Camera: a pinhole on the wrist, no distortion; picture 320 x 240 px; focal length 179.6 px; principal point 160.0 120.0 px. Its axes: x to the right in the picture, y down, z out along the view. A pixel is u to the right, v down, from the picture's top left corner.
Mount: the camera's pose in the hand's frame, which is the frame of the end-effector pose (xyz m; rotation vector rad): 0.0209 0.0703 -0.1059 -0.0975 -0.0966 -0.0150
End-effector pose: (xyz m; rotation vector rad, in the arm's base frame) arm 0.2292 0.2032 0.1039 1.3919 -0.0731 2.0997
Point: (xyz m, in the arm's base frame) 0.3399 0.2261 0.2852
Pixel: 263 33
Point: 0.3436 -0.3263 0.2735
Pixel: 123 224
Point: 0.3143 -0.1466 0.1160
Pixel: 74 193
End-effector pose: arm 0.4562 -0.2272 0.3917 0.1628 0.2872 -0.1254
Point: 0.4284 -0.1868 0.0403
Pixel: behind the camera
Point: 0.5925 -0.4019 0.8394
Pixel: 177 53
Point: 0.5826 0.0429 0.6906
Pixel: 169 218
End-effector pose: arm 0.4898 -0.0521 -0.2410 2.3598 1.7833 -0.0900
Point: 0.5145 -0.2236 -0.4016
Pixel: 89 90
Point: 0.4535 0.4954 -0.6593
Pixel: outside the picture
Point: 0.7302 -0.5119 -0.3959
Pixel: 16 216
